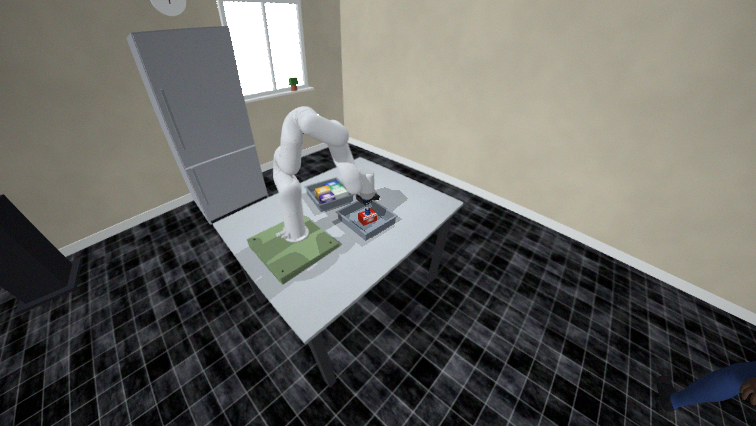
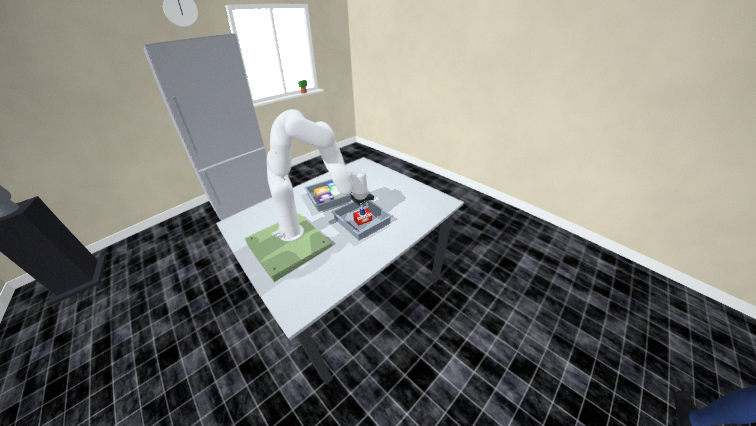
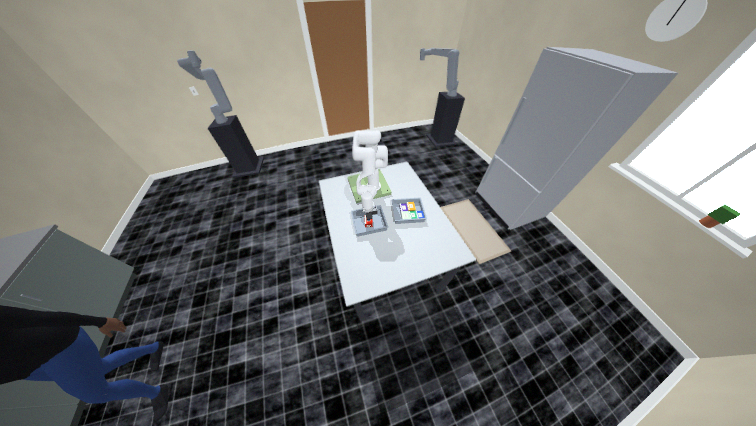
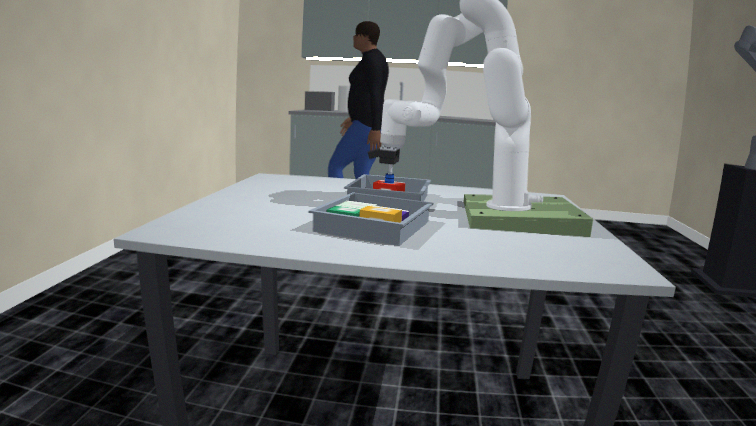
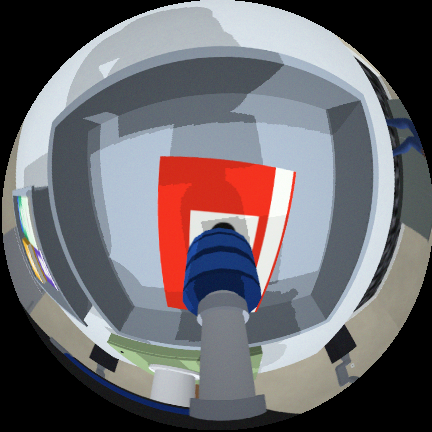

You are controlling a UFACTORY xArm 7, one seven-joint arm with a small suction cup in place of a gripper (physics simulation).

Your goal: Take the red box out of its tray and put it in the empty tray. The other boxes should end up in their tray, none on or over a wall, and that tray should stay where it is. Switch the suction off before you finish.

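Frame: origin at the arm's base, x ahead, y left, z up, level; centimetres.
Seen in the pictures: hand, tool point: (image 1: pixel 367 214) (image 2: pixel 362 214) (image 3: pixel 368 220) (image 4: pixel 388 185) (image 5: pixel 218 245); arm's base, link origin: (image 1: pixel 296 233) (image 2: pixel 291 233) (image 4: pixel 508 206) (image 5: pixel 174 371).
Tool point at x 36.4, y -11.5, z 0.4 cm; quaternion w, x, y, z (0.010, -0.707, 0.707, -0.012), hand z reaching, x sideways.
Note:
Offsets run from my tool point to a thing's top centre.
My gripper (image 1: pixel 367 211) (image 2: pixel 362 212) (image 4: pixel 389 178) (image 5: pixel 221 265), a blue suction cup, is on the top face of the red box @(dz +1.1, dx -0.1, dy +0.0 cm) (image 1: pixel 363 219) (image 2: pixel 362 219) (image 4: pixel 389 186) (image 5: pixel 172 200), which appears held by it. The box looks level and is inside the walls of one grey tray @(dz +1.0, dx -0.5, dy +0.4 cm) (image 1: pixel 366 234) (image 3: pixel 370 231) (image 5: pixel 65 165); whether its underside touches the tray floor is hidden. The other grey tray @(dz +1.0, dx -3.4, dy +32.9 cm) (image 1: pixel 332 205) (image 4: pixel 354 229) holds an orange box @(dz +1.1, dx -5.6, dy +35.9 cm) (image 1: pixel 322 191) (image 4: pixel 380 213), a purple box @(dz -0.4, dx -6.5, dy +30.2 cm) (image 1: pixel 326 197), a blue box @(dz -0.6, dx +3.6, dy +40.3 cm) (image 3: pixel 420 215) and green-and-white boxes @(dz +0.0, dx +2.8, dy +34.6 cm) (image 4: pixel 342 210), all inside its walls.
Both trays stand side by side on the pale table (image 1: pixel 328 296) (image 4: pixel 238 254), with a gap between them. The arm's base stands on a green plate (image 1: pixel 269 254) (image 4: pixel 529 223) beside the trays. A person (image 3: pixel 68 365) (image 4: pixel 365 84) stands away from the table.

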